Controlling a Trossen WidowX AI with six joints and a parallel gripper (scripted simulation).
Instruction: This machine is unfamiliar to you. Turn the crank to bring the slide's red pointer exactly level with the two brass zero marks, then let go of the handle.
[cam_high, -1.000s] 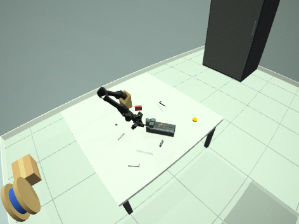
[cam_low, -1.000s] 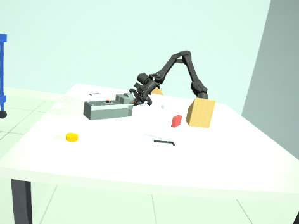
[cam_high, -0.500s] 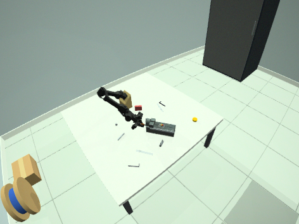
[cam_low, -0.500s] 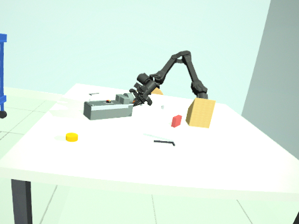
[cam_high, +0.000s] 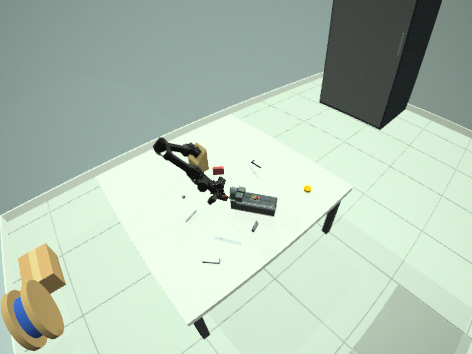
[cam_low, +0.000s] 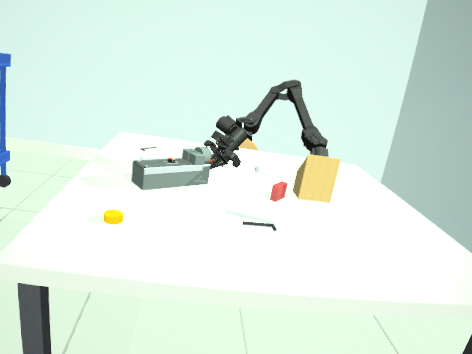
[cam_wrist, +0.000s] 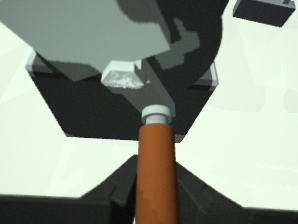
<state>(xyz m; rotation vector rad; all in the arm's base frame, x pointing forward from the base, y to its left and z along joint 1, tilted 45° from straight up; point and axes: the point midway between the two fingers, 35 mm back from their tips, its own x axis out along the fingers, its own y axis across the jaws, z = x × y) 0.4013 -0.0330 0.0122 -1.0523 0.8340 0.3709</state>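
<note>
Right now my gripper tip is 1 cm past the orange crank handle, 1 cm to the left of it and 3 cm below it. The rest, counted from my gripper tip: yellow disc (19 cm ahead, 48 cm to the left, 3 cm below); then black hex key (22 cm behind, 36 cm to the left, 3 cm below); then red pointer (12 cm ahead, 13 cm to the left, 5 cm above).
</note>
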